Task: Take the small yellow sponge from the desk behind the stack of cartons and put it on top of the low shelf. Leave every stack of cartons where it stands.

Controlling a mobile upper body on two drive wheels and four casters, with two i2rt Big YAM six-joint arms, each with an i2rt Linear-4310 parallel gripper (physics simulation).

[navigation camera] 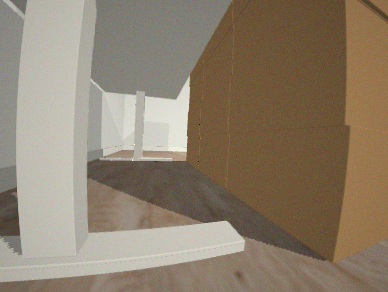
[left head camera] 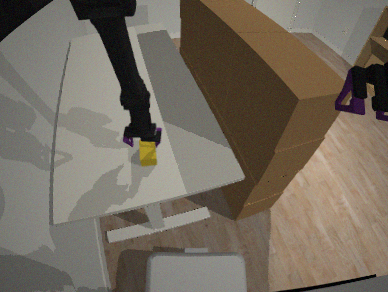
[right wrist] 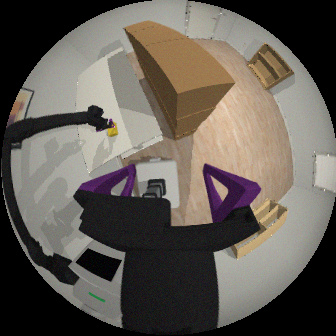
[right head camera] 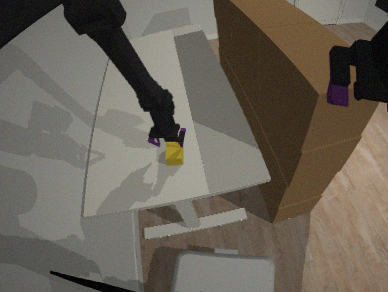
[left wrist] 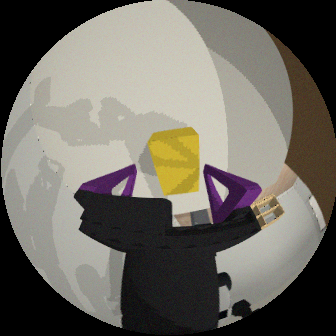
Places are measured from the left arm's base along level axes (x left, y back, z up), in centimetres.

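Where they show: left gripper, fingertip midpoint: (left head camera: 144,146) (right wrist: 108,127) (right head camera: 171,146) (left wrist: 169,167); right gripper, fingertip midpoint: (left head camera: 356,111) (right wrist: 168,166) (right head camera: 358,102).
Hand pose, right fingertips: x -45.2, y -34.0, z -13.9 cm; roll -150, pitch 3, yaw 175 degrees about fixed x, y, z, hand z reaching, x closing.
Observation:
After its pixels a point has its place.
The small yellow sponge (left head camera: 148,154) @(x -1.5, y -59.2, z -64.5 cm) (right head camera: 174,154) @(x -1.7, y -59.1, z -64.5 cm) (left wrist: 177,162) @(x -0.7, y -63.4, z -64.5 cm) (right wrist: 113,130) @(x -3.6, y -59.5, z -64.7 cm) rests on the white desk (left head camera: 90,90) @(x 38.4, y -104.2, z -69.0 cm) (right head camera: 105,175) @(x 29.3, y -49.6, z -68.9 cm) (left wrist: 125,60) @(x 7.0, y -78.7, z -69.0 cm) (right wrist: 92,80) @(x 36.2, y -134.7, z -69.0 cm). My left gripper (left head camera: 144,141) @(x 0.4, y -62.8, z -64.1 cm) (right head camera: 169,141) @(x 0.4, y -62.8, z -64.1 cm) (left wrist: 169,167) @(x 0.4, y -62.8, z -64.1 cm) is open and empty, close to the sponge; in the left wrist view the sponge shows between and beyond its fingertips. My right gripper (right wrist: 168,166) @(x -45.2, y -34.0, z -13.9 cm) is open and empty, right of the cartons in the head views. Wooden shelf units show in the right wrist view, one at upper right (right wrist: 281,79) and one at lower right (right wrist: 260,237) @(x -175.7, y 97.1, z -80.0 cm); I cannot tell which is the low shelf.
A long stack of brown cartons (left head camera: 240,90) @(x -39.5, y -89.0, z -55.8 cm) (right head camera: 270,90) @(x -40.0, y -87.5, z -55.9 cm) (right wrist: 175,65) @(x -50.7, y -75.0, z -33.0 cm) (navigation camera: 290,100) stands alongside the desk. A white desk leg (navigation camera: 55,125) @(x -0.9, y -52.3, z -117.1 cm) with a long foot (navigation camera: 190,240) (left head camera: 185,222) is close in front. A pale seat-like block (left head camera: 197,270) @(x -22.8, y -22.2, z -115.0 cm) (right head camera: 225,272) @(x -23.4, y -21.9, z -115.0 cm) stands near the desk's near edge.

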